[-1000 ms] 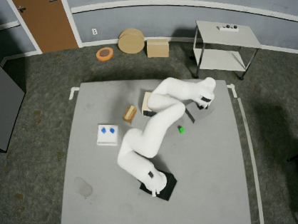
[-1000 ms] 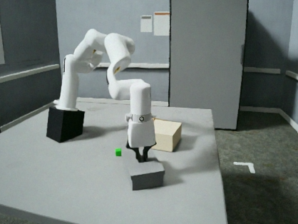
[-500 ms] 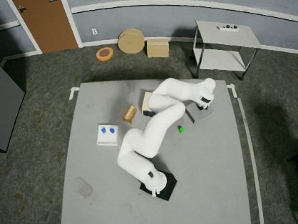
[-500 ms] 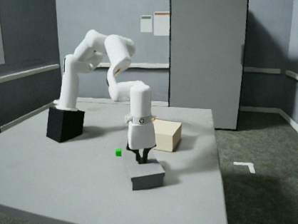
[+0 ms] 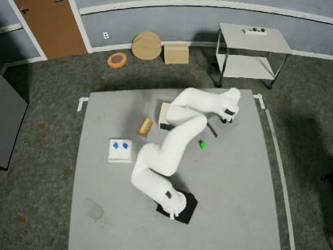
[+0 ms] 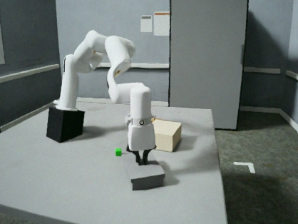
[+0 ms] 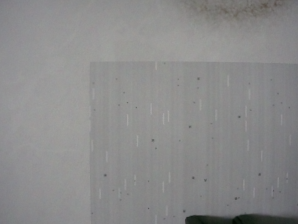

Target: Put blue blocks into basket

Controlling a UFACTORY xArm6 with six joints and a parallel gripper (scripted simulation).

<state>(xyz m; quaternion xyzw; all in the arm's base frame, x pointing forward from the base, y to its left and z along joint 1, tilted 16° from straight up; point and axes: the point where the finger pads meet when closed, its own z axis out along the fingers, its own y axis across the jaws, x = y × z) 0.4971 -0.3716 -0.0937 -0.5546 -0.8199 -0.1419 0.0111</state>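
Right now the lid is 30 mm below my hand. Round my hand: light wooden cabinet 60 mm ahead, 320 mm to the left, 30 mm below; then metal box 50 mm below; then green block 140 mm behind, 160 mm to the left, 60 mm below.
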